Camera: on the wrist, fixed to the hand. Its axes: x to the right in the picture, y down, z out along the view.
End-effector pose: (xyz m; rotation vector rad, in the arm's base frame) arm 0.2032 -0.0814 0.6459 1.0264 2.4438 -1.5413
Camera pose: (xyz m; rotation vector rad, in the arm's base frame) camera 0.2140 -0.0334 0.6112 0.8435 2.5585 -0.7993
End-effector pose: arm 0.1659 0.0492 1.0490 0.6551 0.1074 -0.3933
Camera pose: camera 0.2114 0.0887 1.0488 0.0959 0.1217 -0.3556
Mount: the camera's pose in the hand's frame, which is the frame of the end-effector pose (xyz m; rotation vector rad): 0.0292 0.0461 -0.0255 -0.5505 -0.0865 0.0156
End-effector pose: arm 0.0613 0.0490 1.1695 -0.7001 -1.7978 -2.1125
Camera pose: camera 0.0554 0.0183 1.2210 -0.9361 -1.2310 -2.6244
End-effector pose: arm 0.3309 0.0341 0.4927 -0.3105 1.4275 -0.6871
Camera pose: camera 0.3175 0.0572 0.4387 -0.7469 1.5161 -0.2510
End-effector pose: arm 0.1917 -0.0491 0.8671 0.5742 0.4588 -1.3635
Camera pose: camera 0.2424 -0.0507 0.8346 0.0658 0.7239 -1.1732
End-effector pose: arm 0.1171 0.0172 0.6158 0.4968 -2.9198 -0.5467
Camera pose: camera 0.0808 0.0394 0.6585 0.3781 -2.6670 -1.3368
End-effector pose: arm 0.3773 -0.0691 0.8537 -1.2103 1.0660 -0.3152
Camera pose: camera 0.3570 -0.0875 0.8001 -1.6854 1.1221 0.0532
